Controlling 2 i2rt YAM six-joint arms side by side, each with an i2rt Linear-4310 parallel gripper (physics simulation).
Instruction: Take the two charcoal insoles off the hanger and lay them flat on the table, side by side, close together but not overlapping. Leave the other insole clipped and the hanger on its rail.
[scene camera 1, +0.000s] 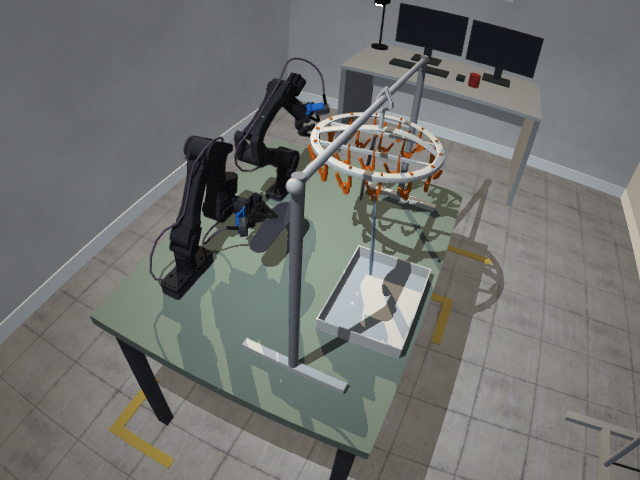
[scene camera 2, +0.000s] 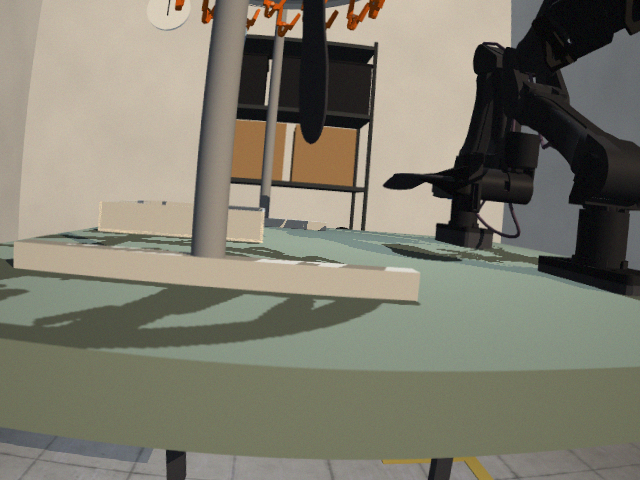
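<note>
My right gripper (scene camera 1: 272, 213) (scene camera 2: 437, 179) is shut on a charcoal insole (scene camera 1: 265, 236) (scene camera 2: 405, 180), held roughly level above the table with its shadow beneath. My left gripper (scene camera 1: 313, 127) is open and empty, high beside the hanger's rim; its fingers do not show in scene camera 2. Another charcoal insole (scene camera 1: 363, 187) (scene camera 2: 313, 82) hangs upright from the round white hanger (scene camera 1: 351, 174). A blue-grey insole (scene camera 1: 372, 235) also hangs there, seen edge-on in scene camera 1. The hanger hooks on the rail (scene camera 1: 359, 121). Which clips hold the insoles is unclear.
A white tray (scene camera 1: 358, 338) (scene camera 2: 180, 222) stands on the green table (scene camera 1: 217, 356) (scene camera 2: 491, 320). The near post (scene camera 1: 294, 289) rises from its base bar (scene camera 1: 320, 378); in scene camera 2 the other post (scene camera 2: 217, 129) is nearest. Orange clips (scene camera 1: 342, 182) ring the hanger.
</note>
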